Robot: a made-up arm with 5 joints. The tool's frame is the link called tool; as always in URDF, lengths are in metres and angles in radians.
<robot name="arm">
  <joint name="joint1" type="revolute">
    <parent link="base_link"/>
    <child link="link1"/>
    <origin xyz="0 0 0.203"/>
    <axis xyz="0 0 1"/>
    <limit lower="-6.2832" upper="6.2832" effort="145" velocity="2.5"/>
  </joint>
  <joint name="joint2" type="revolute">
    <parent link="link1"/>
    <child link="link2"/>
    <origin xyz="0 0 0"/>
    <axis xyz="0 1 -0.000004"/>
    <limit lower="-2.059" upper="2.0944" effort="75" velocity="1"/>
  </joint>
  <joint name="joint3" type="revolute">
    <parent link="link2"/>
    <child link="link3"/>
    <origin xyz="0.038 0 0.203"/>
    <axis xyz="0 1 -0.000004"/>
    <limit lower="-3.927" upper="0.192" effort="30" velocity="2.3"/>
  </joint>
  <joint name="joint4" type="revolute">
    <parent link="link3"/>
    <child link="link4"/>
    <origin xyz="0.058 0 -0.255"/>
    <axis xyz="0 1 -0.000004"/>
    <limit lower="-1.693" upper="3.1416" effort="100" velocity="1.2"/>
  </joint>
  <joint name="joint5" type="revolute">
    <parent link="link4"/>
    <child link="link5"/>
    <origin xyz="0.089 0 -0.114"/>
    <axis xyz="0 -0.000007 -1"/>
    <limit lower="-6.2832" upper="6.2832" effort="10" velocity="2.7"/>
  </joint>
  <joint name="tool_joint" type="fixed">
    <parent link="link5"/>
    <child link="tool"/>
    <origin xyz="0 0 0" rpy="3.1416 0 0"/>
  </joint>
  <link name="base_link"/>
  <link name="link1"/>
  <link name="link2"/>
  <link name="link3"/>
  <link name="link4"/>
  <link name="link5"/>
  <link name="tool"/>
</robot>
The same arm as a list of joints. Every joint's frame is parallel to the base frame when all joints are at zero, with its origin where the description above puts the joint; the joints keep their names.
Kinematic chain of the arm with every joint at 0, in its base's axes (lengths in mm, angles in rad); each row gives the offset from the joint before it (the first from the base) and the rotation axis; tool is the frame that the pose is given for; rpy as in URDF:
joint1: xyz 0 0 203 axis +z
joint2: xyz 0 0 0 axis +y
joint3: xyz 38 0 203 axis +y
joint4: xyz 58 0 -255 axis +y
joint5: xyz 89 0 -114 axis -z
tool: xyz 0 0 0 rpy -3.1416 0 0
Joint limits (rad, base to tool): -6.2832..6.2832 -2.059..2.0944 -3.927..0.192 -1.693..3.1416 -6.2832..6.2832

